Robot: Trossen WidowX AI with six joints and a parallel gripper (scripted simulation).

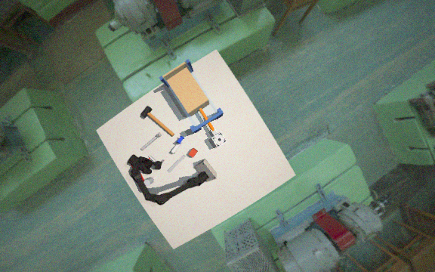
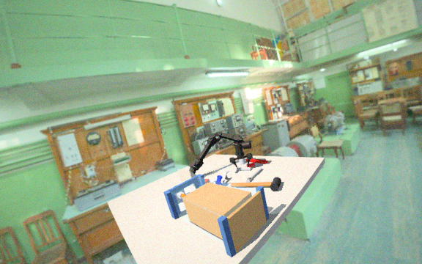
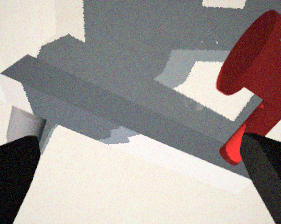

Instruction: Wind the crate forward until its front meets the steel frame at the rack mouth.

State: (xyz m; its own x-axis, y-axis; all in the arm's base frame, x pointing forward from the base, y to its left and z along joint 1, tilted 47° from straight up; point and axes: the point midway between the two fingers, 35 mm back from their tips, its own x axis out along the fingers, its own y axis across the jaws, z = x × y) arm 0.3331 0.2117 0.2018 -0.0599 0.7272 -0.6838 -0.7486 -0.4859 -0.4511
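The red knob is 4 cm ahead of my gripper tip, 5 cm to the left of it and 1 cm below it. Round my gripper tip: blue knob: 1 cm ahead, 29 cm to the right, 2 cm above; then red bar: 20 cm to the left, 2 cm below; then blue-handled tool: 1 cm behind, 25 cm to the right, 1 cm above.
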